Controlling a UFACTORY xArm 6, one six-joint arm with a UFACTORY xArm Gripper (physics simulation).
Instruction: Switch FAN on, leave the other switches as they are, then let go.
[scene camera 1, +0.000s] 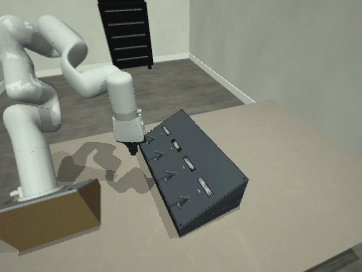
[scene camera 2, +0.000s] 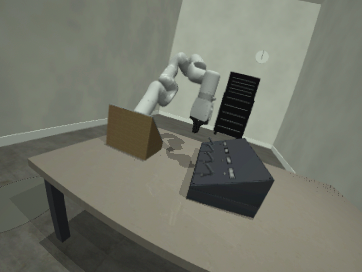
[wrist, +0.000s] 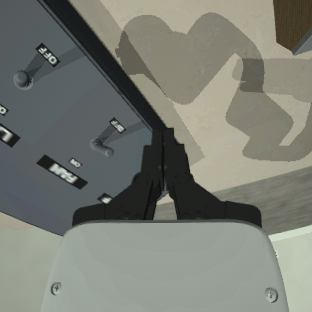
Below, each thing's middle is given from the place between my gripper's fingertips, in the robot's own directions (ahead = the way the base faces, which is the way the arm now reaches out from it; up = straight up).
The dark sloped switch panel (scene camera 1: 215, 185) is 190 mm ahead of my hand, 90 mm below it and 10 mm to the right of it.
